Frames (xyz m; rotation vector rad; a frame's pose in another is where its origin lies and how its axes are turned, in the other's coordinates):
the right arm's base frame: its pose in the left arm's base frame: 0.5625 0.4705 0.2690 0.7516 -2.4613 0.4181
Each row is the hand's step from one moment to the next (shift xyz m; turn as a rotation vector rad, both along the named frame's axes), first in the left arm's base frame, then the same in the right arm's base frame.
Working: the left arm's base frame: its pose in the right arm's base frame: 0.4445 -0.0082 0.6423 -0.7516 2.4613 -0.4181

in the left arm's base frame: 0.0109 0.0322 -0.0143 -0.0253 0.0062 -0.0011
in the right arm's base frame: -0.0295 0.0212 -0.0065 0.0146 0.0200 0.0082
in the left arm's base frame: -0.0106 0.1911 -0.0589 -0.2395 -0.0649 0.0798
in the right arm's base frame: -0.1071 0.1666 -0.0298 0.2419 0.0783 0.0575
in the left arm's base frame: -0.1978 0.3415 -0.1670 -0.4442 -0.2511 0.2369
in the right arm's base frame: -0.1000 0.4112 0.0675 0.5545 0.0290 0.0904
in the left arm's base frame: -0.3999 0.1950 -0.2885 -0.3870 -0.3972 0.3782
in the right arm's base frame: 0.0360 0.4296 0.3088 0.6563 -0.1402 0.0156
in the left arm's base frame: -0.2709 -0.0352 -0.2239 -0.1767 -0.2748 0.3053
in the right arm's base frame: 0.0793 0.1614 0.3040 0.4145 -0.1564 -0.0606
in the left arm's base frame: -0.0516 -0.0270 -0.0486 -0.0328 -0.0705 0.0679
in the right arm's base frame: 0.0203 0.0154 0.0714 0.0916 -0.0461 -0.0120
